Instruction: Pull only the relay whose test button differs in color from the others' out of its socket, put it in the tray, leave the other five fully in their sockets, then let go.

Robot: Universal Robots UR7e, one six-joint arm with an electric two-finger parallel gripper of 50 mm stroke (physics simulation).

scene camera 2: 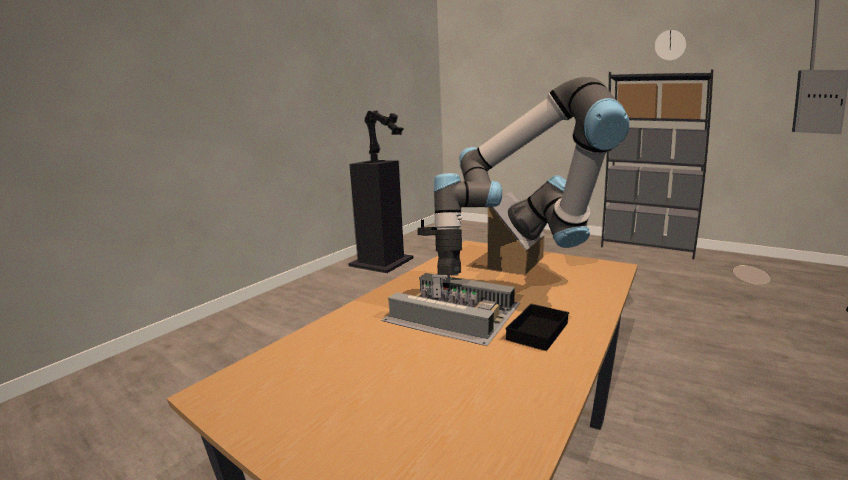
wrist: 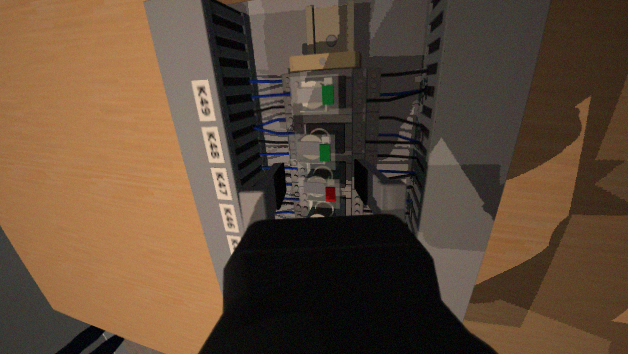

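Seen in the pictures: gripper, between the fingertips: [scene camera 2: 442,295] [wrist: 319,175]; arm's base, origin of its link: [scene camera 2: 522,223].
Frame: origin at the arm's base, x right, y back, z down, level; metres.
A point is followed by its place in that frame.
Observation:
The relay with the red test button [scene camera 2: 445,289] {y -0.481, x 0.079, z 0.090 m} [wrist: 316,188] {y -0.481, x 0.088, z 0.091 m} stands in the row, level with label K47 in the wrist view. Two relays with green buttons, at K49 [wrist: 312,94] {y -0.480, x 0.146, z 0.091 m} and K48 [wrist: 311,148] {y -0.481, x 0.116, z 0.086 m}, stand above it there; whether the K48 relay is fully seated I cannot tell. Another relay [wrist: 320,212] {y -0.481, x 0.065, z 0.099 m} is mostly hidden by the gripper body. My gripper [scene camera 2: 441,291] {y -0.483, x 0.089, z 0.111 m} [wrist: 319,175] {y -0.483, x 0.089, z 0.111 m} is open and empty, pointing down, its fingertips on either side of the row at the red-button relay. The black tray [scene camera 2: 522,339] {y -0.572, x -0.180, z 0.145 m} stands right of the panel.
Grey slotted wire ducts flank the relays: one with labels [scene camera 2: 440,315] {y -0.585, x 0.041, z 0.117 m} [wrist: 172,85] {y -0.579, x 0.156, z 0.096 m}, one opposite [scene camera 2: 502,290] {y -0.410, x -0.068, z 0.096 m} [wrist: 465,115] {y -0.400, x 0.133, z 0.096 m}. Blue and black wires run from the ducts to the sockets. A beige end block [wrist: 325,61] {y -0.478, x 0.165, z 0.119 m} closes the row. The wooden table [scene camera 2: 380,398] {y -0.901, x 0.014, z 0.159 m} carries everything.

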